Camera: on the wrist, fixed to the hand. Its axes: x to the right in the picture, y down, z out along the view.
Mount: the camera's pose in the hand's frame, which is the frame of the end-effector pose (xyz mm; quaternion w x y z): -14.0 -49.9 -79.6 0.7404 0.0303 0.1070 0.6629
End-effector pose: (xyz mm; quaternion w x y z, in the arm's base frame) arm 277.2 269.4 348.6 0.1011 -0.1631 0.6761 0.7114
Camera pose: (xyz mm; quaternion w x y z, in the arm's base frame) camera 315.9 194.5 304.8 0.4641 -0.2544 -0.6411 -0.5558
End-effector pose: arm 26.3 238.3 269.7 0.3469 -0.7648 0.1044 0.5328
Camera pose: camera 106.1 221.1 318.3 0.0843 0.5435 -0.6375 -0.5394
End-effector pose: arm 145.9 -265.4 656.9 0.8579 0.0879 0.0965 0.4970
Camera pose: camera 160.6 -297.7 568.8 0.2927 0.1019 0.1200 0.9431
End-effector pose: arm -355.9 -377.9 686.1 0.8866 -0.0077 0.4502 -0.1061
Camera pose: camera -436.6 -417.4 655.4 0.6788 0.3309 0.4301 0.4947
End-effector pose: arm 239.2 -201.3 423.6 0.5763 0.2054 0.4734 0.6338
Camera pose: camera 205.3 -248.8 348.6 0.0503 -0.4155 -0.2952 -0.8589
